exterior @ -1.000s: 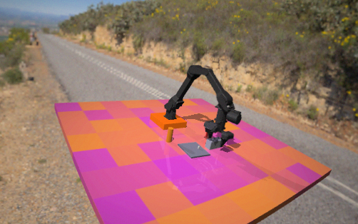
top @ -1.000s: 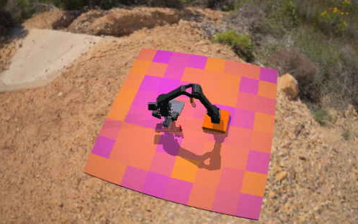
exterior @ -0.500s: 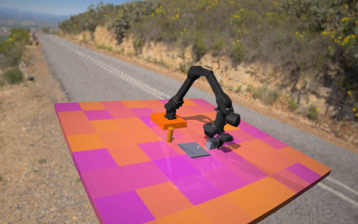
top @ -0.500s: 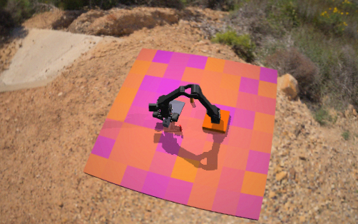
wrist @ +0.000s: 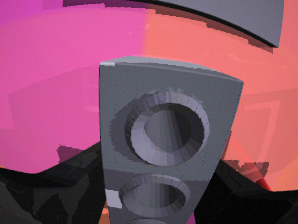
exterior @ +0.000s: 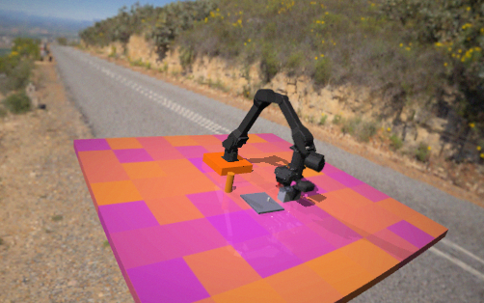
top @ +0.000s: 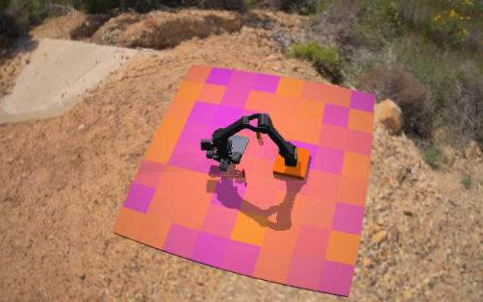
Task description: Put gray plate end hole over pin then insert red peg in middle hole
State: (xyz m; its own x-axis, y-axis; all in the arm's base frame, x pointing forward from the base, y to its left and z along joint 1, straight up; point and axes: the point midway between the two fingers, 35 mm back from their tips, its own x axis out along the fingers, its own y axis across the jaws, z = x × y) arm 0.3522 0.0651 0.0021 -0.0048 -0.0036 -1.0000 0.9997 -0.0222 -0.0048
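The gray base is 120 mm to the right of my gripper tip and 10 mm behind it. Also, from my gripper tip: orange post 210 mm to the right, 140 mm behind, 30 mm above; then red peg 120 mm behind, 50 mm to the left, 30 mm above; then gray plate 30 mm above.
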